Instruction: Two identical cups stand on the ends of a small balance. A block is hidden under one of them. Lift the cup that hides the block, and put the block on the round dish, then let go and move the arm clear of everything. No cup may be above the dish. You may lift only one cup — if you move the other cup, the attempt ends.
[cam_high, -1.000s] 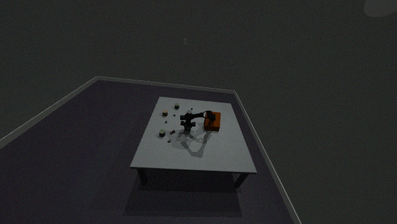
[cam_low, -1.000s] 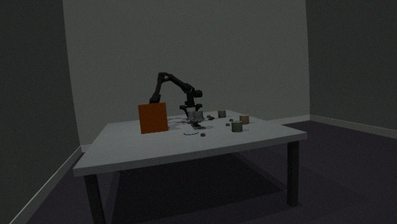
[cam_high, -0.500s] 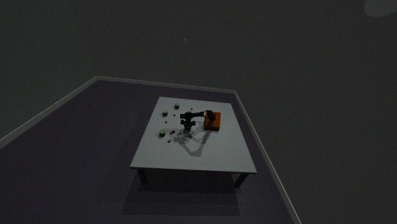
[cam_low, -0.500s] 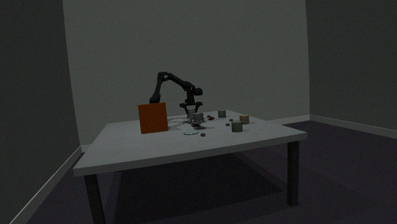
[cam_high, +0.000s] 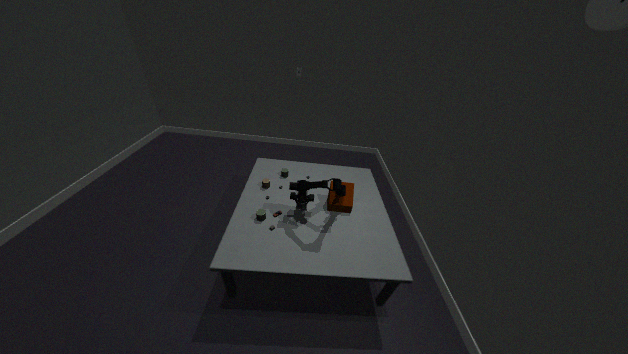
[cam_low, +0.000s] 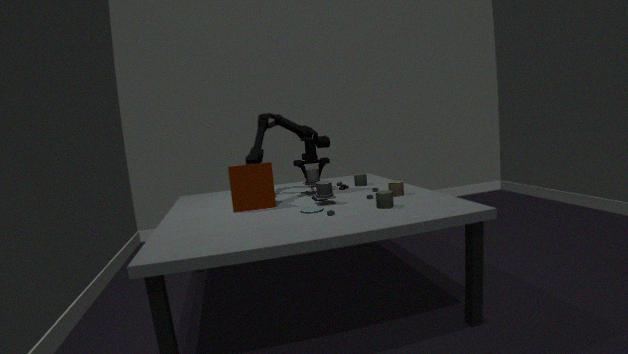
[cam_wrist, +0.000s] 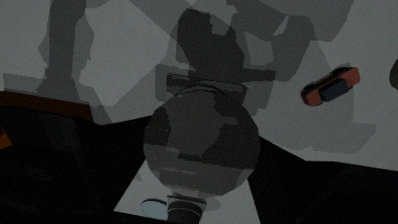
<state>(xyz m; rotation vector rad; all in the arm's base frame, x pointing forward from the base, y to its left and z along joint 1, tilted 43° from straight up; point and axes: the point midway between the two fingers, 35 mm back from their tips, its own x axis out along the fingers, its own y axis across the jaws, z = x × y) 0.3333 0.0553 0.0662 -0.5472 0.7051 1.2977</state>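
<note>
My gripper tip is 1 cm to the left of the dark grey block and 1 cm above it. The rest, counted from my gripper tip: small balance: 13 cm to the right, 5 cm below, 2 cm behind; grey cup: 2 cm to the left, 1 cm above; red toy car: 19 cm ahead, 8 cm below, 3 cm to the left.
</note>
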